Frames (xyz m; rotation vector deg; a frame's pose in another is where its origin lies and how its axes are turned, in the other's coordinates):
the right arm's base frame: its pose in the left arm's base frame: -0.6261 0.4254 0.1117 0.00 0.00 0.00
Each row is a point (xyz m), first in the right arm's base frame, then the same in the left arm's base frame.
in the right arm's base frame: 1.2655 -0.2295 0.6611
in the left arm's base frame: 0.6394 0.1959 0.7728
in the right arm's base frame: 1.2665 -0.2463 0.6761
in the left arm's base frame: 0.6404 0.1791 0.7878
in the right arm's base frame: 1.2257 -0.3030 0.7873
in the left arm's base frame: 0.5996 0.1224 0.8990
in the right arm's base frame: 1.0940 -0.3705 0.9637
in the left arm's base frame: 0.4679 0.0549 1.0754
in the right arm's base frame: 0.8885 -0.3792 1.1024
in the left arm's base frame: 0.2624 0.0462 1.2141
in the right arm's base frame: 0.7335 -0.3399 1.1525
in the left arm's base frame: 0.1074 0.0855 1.2642
